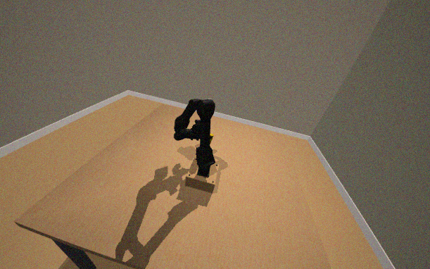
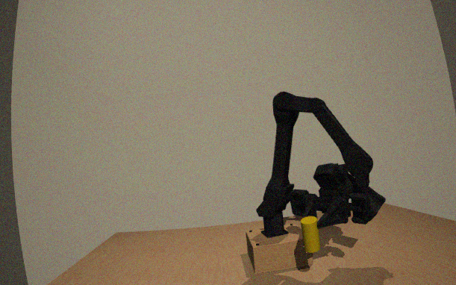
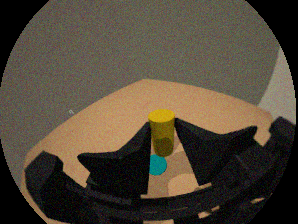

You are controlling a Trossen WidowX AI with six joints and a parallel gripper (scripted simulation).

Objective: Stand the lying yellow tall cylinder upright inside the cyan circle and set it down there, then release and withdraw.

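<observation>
Right now the cyan circle is 160 mm below my gripper tip, 10 mm to the left of it and 10 mm ahead of it. The rest, counted from my gripper tip: yellow tall cylinder (20 mm below).
</observation>
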